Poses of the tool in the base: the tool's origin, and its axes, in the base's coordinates. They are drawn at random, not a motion.
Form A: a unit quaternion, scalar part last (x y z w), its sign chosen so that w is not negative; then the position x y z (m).
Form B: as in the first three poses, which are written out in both.
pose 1, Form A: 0.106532 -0.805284 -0.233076 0.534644 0.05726 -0.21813 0.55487
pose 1, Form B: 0.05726 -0.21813 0.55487; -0.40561 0.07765 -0.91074; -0.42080 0.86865 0.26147; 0.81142 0.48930 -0.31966
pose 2, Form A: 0.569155 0.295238 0.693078 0.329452 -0.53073 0.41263 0.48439
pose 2, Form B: -0.53073 0.41263 0.48439; -0.13505 -0.12060 0.98347; 0.79275 -0.60859 0.03423; 0.59440 0.78427 0.17779
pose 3, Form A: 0.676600 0.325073 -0.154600 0.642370 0.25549 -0.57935 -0.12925
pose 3, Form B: 0.25549 -0.57935 -0.12925; 0.74085 0.63851 0.20843; 0.24127 0.03662 -0.96977; -0.62684 0.76874 -0.12692
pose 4, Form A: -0.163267 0.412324 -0.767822 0.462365 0.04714 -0.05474 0.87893
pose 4, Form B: 0.04714 -0.05474 0.87893; -0.51912 0.57539 0.63201; -0.84467 -0.23241 -0.48221; -0.13057 -0.78416 0.60667
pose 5, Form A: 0.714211 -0.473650 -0.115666 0.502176 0.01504 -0.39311 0.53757
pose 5, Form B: 0.01504 -0.39311 0.53757; 0.52455 -0.56040 -0.64093; -0.79274 -0.04695 -0.60775; 0.31049 0.82689 -0.46888
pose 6, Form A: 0.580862 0.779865 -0.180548 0.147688 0.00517 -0.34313 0.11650
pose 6, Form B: 0.00517 -0.34313 0.11650; -0.28157 0.95932 0.02061; 0.85266 0.26000 -0.45318; -0.44010 -0.11003 -0.89118
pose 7, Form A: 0.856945 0.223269 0.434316 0.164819 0.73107 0.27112 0.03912
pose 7, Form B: 0.73107 0.27112 0.03912; 0.52304 0.23949 0.81797; 0.52583 -0.84597 -0.08854; 0.67077 0.47642 -0.56841
